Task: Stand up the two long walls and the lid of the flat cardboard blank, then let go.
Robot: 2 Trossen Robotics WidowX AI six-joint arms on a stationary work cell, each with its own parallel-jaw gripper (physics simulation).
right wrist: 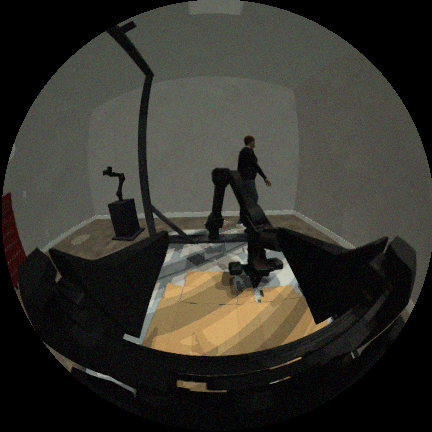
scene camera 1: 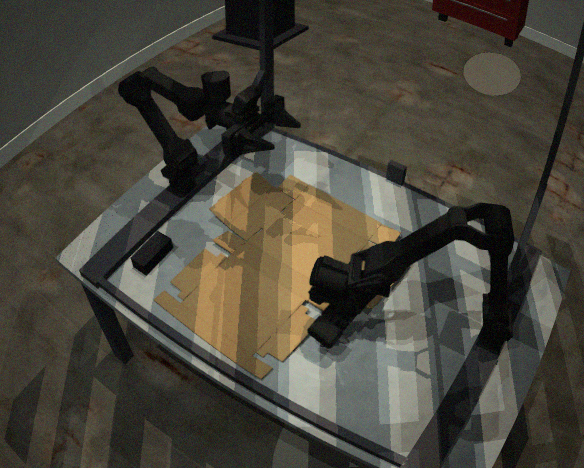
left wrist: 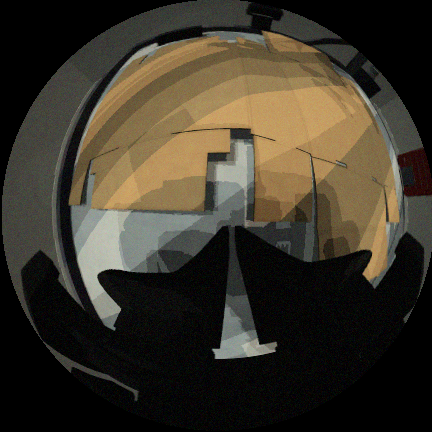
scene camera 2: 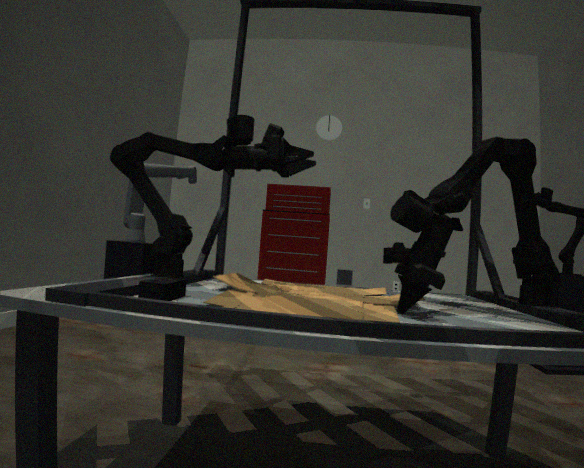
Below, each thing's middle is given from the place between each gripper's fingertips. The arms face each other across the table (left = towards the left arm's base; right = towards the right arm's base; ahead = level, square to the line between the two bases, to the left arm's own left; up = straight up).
Right now the black block (scene camera 1: 159, 245) is 32 cm below my right hand, 26 cm to the right of it and 22 cm ahead of it.
My left gripper is now 80 mm short of the black block, 460 mm to the left of it and 20 mm below it.
